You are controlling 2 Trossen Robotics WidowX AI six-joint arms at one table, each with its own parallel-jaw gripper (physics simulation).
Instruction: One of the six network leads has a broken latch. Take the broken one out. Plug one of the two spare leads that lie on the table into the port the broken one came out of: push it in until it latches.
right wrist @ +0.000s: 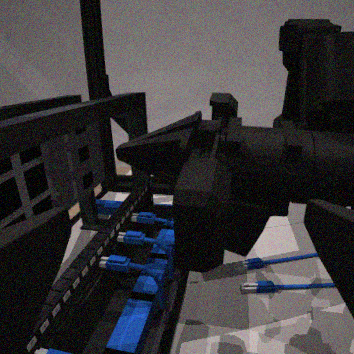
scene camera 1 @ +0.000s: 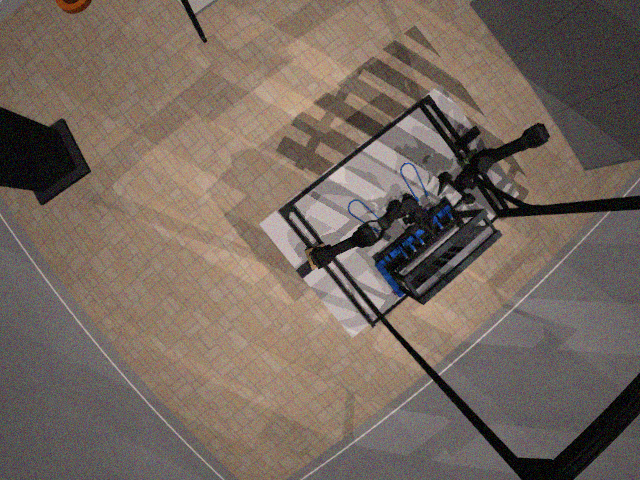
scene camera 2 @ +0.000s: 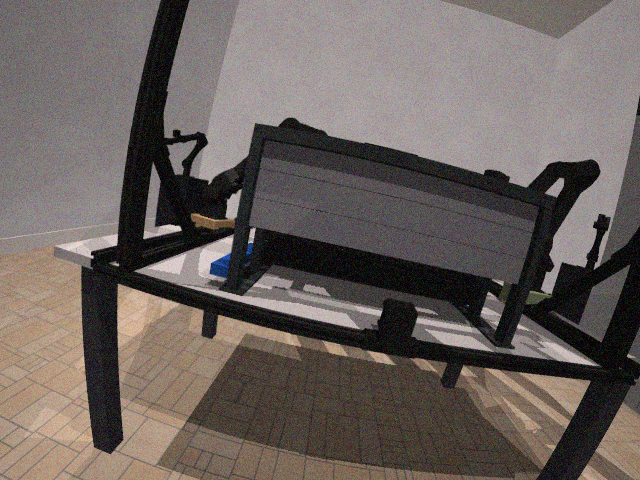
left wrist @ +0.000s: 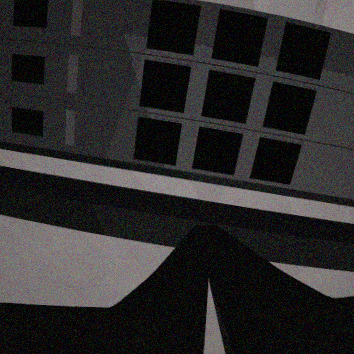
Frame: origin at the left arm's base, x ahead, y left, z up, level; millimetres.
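Seen in the pictures: left gripper, fingertip midpoint: (right wrist: 117, 151) (scene camera 1: 433, 236) (left wrist: 205, 235); right gripper, fingertip midpoint: (right wrist: 188, 215) (scene camera 1: 445, 202); left arm's base, link origin: (scene camera 1: 317, 256) (scene camera 2: 213, 217).
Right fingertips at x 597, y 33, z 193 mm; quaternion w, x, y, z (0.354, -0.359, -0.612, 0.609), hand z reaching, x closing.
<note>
Offsets run from my right fingertips to a thing's top centre. "spot": to the spot under its first point. Level surfaces: height alone.
Several blue network leads {spot: 151 mm back, 154 mm right, 148 mm down} (right wrist: 134, 237) (scene camera 1: 410, 245) are plugged in a row into the black patch panel {72 mm back, 156 mm right, 130 mm down} (right wrist: 81, 270) at the foot of the rack {64 mm back, 182 mm right, 24 mm up} (scene camera 1: 456, 254) (scene camera 2: 390, 214). Two spare blue leads (right wrist: 259, 286) (right wrist: 256, 262) lie on the table; their loops also show in scene camera 1 (scene camera 1: 364, 204) (scene camera 1: 412, 167). My left gripper (right wrist: 117, 151) (left wrist: 205, 235) (scene camera 1: 420, 210) is shut on nothing and hangs above the plugged leads, pointing at the rack's grid face {spot: 49 mm back, 237 mm right, 64 mm down} (left wrist: 225, 95). My right gripper (scene camera 1: 445, 180) is open and empty, back from the panel's end; only one finger (right wrist: 330, 242) shows in its wrist view.
The rack's black frame posts {254 mm back, 355 mm right, 3 mm up} (right wrist: 93, 53) (scene camera 2: 244, 210) stand close around the panel. A blue cable tray (right wrist: 131, 324) (scene camera 2: 225, 264) runs along the panel's front. The table's black frame rail (scene camera 1: 347, 281) (scene camera 2: 270, 316) borders the mottled grey table top {239 mm down} (right wrist: 267, 316).
</note>
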